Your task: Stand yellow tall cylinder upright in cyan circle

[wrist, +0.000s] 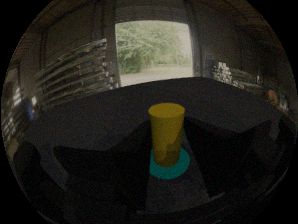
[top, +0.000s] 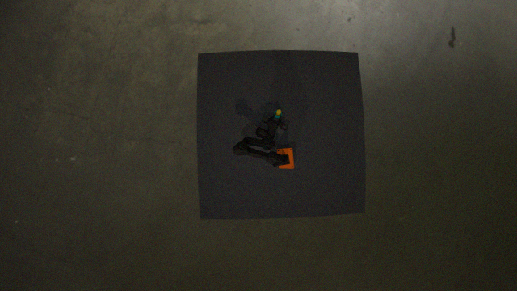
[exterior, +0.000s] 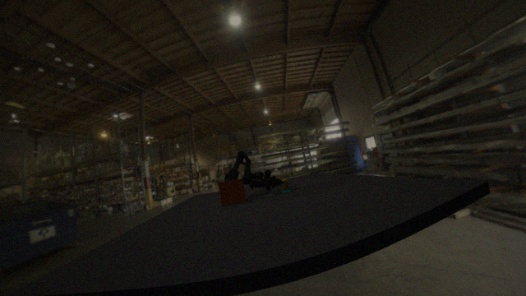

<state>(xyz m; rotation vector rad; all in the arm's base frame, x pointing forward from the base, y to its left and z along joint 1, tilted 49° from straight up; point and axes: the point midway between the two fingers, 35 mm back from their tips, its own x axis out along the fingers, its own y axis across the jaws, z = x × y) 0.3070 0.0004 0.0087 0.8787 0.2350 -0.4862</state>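
My gripper tip is now 6 cm above the cyan circle. Round my gripper tip: yellow cylinder 2 cm below.
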